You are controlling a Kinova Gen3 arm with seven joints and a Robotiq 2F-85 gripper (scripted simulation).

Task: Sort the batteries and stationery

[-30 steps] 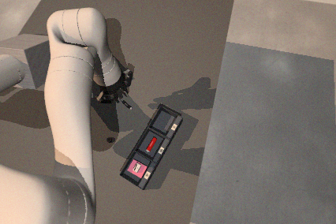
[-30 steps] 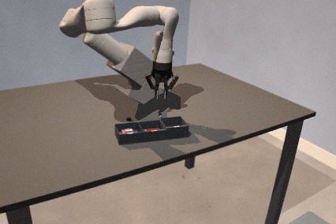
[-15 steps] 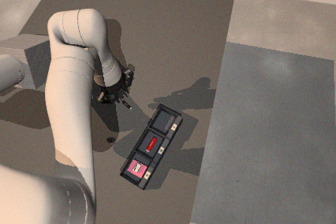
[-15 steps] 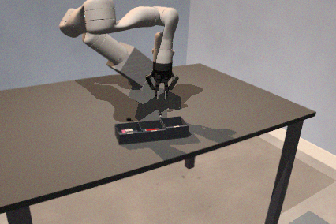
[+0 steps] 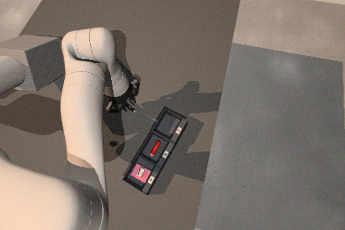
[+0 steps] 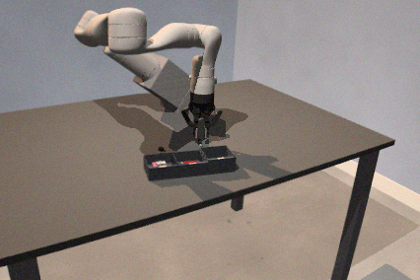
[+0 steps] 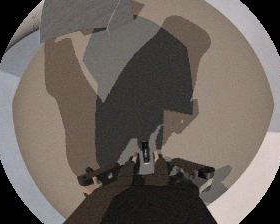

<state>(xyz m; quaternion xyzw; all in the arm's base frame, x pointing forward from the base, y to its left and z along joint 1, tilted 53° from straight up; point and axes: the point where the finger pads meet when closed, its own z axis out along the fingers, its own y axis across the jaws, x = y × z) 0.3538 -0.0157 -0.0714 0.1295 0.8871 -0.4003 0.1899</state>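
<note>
Now: hand 140 mm short of the three joined bins, 110 mm to the left of it and 20 mm above it. The rest, counted from my hand: dark round thing 140 mm to the right, 40 mm below, 10 mm behind; then small white thing 190 mm to the right, 120 mm ahead, 20 mm below; then red battery 130 mm ahead, 110 mm to the right, 30 mm below.
</note>
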